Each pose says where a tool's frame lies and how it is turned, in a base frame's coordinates. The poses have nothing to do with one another.
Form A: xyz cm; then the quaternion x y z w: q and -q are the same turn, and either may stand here.
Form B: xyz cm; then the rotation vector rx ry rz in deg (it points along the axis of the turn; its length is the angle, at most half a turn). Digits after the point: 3 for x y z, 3 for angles.
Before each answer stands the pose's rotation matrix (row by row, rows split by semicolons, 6 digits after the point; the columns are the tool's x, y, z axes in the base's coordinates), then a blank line. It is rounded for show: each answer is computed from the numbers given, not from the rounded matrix.
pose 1, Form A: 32.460, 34.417, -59.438, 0.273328, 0.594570, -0.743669, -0.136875
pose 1, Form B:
-0.813114 0.121446 -0.569295; 0.528605 -0.255504 -0.809503; -0.243768 -0.959150 0.143557

32.460, 34.417, -59.438, -45.325, -98.596, 123.320
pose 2, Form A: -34.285, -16.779, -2.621, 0.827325, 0.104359, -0.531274, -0.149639
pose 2, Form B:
0.413715 0.013679 -0.910304; 0.331676 -0.933435 0.136714; -0.847839 -0.358486 -0.390713

-34.285, -16.779, -2.621, -136.212, -17.182, 87.470
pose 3, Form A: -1.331, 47.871, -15.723, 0.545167, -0.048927, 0.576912, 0.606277
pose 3, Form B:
0.329557 -0.752884 0.569700; 0.646190 -0.260069 -0.717497; 0.688353 0.604591 0.400798

-1.331, 47.871, -15.723, 72.226, -6.482, 76.432
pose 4, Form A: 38.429, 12.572, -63.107, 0.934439, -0.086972, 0.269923, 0.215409
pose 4, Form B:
0.839155 -0.278828 0.466984; -0.046252 -0.892070 -0.449525; 0.541922 0.355622 -0.761481

38.429, 12.572, -63.107, 148.436, -13.816, 42.877
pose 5, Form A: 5.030, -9.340, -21.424, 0.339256, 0.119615, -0.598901, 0.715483
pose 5, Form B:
0.254020 0.938167 -0.235196; -0.775846 0.052447 -0.628738; -0.577526 0.342188 0.741195

5.030, -9.340, -21.424, 43.041, 15.175, -75.982
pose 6, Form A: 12.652, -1.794, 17.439, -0.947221, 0.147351, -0.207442, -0.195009
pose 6, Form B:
0.870511 -0.360054 0.335517; -0.198242 -0.880518 -0.430567; 0.450456 0.308299 -0.837879

12.652, -1.794, 17.439, 152.117, -23.663, 33.314
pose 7, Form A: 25.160, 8.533, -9.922, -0.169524, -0.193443, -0.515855, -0.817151
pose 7, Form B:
0.392947 -0.777476 0.491044; 0.908649 0.410311 -0.077476; -0.141245 0.476630 0.867683

25.160, 8.533, -9.922, 20.704, 23.625, 63.002
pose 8, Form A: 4.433, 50.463, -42.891, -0.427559, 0.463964, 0.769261, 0.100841
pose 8, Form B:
-0.614049 -0.551890 -0.564235; -0.241598 -0.549137 0.800049; -0.751382 0.627587 0.203862

4.433, 50.463, -42.891, -72.380, 78.543, 130.226
